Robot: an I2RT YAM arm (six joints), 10 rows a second.
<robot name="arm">
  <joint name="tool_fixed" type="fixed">
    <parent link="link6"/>
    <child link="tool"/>
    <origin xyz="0 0 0" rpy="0 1.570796 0"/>
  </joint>
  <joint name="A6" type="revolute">
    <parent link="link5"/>
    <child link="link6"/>
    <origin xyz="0.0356 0 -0.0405"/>
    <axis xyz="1 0 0"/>
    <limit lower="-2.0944" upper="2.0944"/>
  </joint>
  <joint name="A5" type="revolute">
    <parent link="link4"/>
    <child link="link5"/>
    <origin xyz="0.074 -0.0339 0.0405"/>
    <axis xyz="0 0 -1"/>
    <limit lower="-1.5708" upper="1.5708"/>
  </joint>
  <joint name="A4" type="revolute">
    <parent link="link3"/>
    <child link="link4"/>
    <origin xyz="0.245 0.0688 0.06"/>
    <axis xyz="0 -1 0"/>
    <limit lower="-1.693" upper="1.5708"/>
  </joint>
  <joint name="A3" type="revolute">
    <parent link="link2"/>
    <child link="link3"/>
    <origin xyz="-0.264 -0.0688 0"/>
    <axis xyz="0 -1 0"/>
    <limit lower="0" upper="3.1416"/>
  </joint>
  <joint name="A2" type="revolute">
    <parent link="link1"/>
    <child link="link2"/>
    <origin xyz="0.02 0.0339 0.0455"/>
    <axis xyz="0 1 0"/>
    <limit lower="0" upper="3.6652"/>
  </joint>
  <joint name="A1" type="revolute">
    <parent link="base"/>
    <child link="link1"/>
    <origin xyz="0 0 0.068"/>
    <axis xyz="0 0 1"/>
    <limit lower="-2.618" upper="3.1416"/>
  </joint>
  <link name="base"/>
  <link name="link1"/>
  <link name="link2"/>
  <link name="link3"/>
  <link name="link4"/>
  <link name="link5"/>
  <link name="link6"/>
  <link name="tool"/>
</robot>
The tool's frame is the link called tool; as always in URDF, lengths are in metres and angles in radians.
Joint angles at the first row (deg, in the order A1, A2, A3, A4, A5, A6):
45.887 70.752 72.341 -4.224 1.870 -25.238
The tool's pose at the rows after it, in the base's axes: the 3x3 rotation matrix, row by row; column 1 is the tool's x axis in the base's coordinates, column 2 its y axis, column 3 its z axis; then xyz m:
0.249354, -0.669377, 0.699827; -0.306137, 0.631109, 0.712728; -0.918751, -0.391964, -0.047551; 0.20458, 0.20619, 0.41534
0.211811, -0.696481, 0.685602; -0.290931, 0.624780, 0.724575; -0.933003, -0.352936, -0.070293; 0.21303, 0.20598, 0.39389
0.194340, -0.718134, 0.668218; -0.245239, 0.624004, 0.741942; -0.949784, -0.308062, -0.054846; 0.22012, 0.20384, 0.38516
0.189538, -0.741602, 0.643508; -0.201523, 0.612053, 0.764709; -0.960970, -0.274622, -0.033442; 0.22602, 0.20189, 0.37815
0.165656, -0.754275, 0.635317; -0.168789, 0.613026, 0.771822; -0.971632, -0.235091, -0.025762; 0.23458, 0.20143, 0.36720
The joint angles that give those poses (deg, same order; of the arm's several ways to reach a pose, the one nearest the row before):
45.183 71.281 70.584 -2.029 -0.340 -23.121
43.689 71.806 66.549 1.221 -2.886 -20.924
42.104 72.328 64.518 4.649 -5.879 -18.295
40.694 72.861 62.753 8.166 -9.220 -16.260
39.375 74.174 60.996 11.673 -11.162 -13.893

